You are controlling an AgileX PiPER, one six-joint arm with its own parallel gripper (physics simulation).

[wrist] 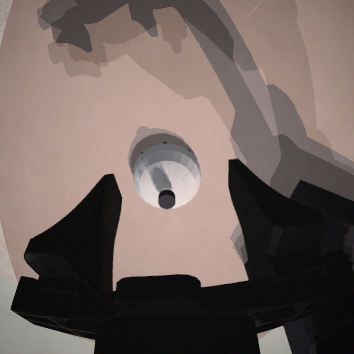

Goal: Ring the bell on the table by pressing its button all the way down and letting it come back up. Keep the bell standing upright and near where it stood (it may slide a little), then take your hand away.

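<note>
The bell [167, 175] is a silvery-white dome with a small dark round button [166, 199] on top. It stands upright on the pinkish table [65, 135], near the middle of the wrist view. My gripper [171, 179] is open, with one black finger to the left of the bell and the other to the right. In the view the dome shows between the fingertips with a gap on both sides, and neither finger appears to touch it. How high the fingertips are above the table is hard to tell.
Dark shadows of the arm fall across the table at the top and right. The table's curved edge shows at the left. A pale grey-green surface [35, 332] shows beyond the table at the lower left.
</note>
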